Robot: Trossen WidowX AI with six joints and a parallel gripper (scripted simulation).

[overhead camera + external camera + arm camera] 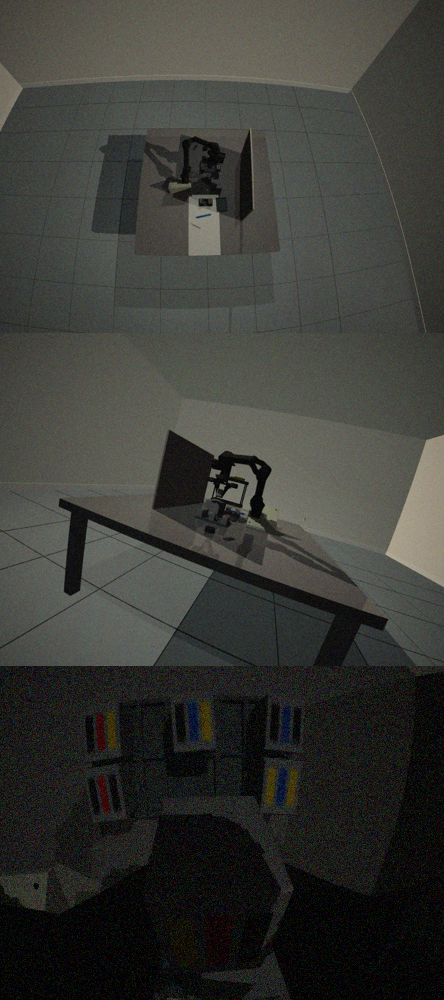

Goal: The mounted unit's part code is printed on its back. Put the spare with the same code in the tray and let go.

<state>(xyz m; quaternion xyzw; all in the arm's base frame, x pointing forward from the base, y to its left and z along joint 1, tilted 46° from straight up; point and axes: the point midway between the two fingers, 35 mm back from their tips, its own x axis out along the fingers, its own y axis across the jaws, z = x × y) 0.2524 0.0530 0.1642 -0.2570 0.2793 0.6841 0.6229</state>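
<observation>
The dark tray lies 90 mm ahead of my gripper tip, 340 mm to the right of it and 150 mm below it. Round my gripper tip: tall upright panel 300 mm ahead, 150 mm to the right, 70 mm above; then blue pen 80 mm behind, 450 mm to the right, 150 mm below; then dark boxy spare 30 mm above.
</observation>
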